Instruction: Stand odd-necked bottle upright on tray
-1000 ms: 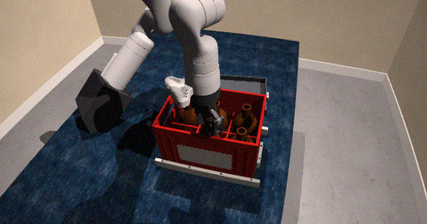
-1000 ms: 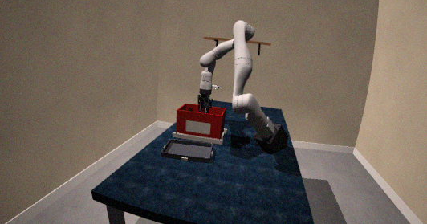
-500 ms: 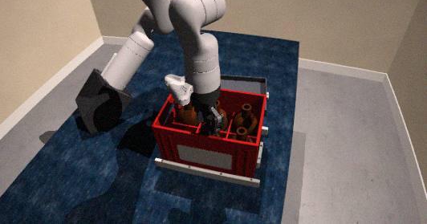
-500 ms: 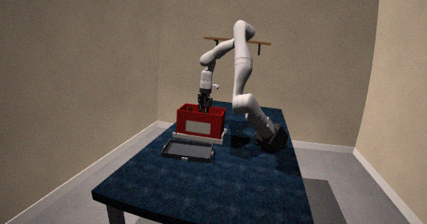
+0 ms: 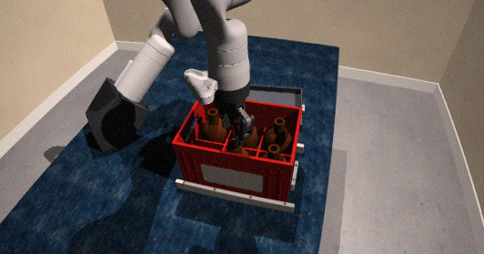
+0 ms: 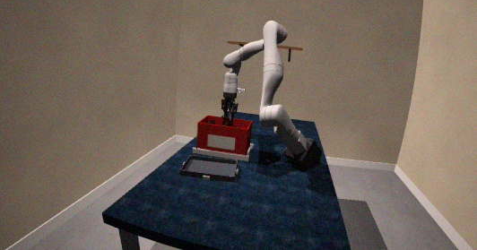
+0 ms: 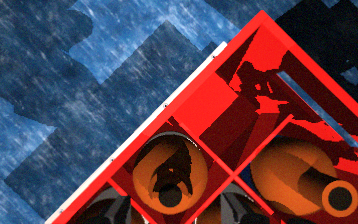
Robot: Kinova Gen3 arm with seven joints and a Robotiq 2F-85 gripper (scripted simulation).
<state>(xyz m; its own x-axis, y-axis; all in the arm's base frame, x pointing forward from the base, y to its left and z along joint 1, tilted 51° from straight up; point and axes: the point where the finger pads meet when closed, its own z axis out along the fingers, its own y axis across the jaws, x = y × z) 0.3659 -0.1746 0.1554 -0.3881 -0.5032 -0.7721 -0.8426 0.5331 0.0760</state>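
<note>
The crate is 110 mm below my hand, 40 mm to the left of it and 10 mm behind it. Also, from my hand: grey tray 300 mm to the left, 180 mm below, 100 mm behind.
</note>
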